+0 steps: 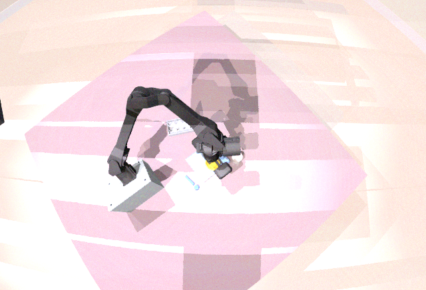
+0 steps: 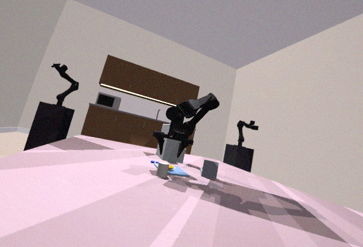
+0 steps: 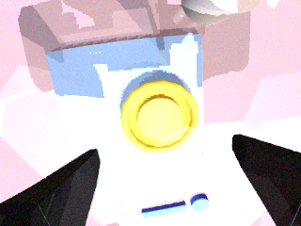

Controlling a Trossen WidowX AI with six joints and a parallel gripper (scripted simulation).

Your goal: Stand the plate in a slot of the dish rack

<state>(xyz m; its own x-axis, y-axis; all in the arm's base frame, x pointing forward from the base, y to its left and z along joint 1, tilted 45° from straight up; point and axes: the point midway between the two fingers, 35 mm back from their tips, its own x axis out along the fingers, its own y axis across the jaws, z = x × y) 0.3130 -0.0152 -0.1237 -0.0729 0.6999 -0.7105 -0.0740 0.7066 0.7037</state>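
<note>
Right now my gripper tip is 50 mm above the yellow plate. The rest, counted from my gripper tip: white cup: 100 mm ahead, 40 mm to the right, 40 mm below; then pale blue mat: 60 mm below, 20 mm to the left, 10 mm behind; then blue spoon: 120 mm behind, 60 mm below, 30 mm to the right.
</note>
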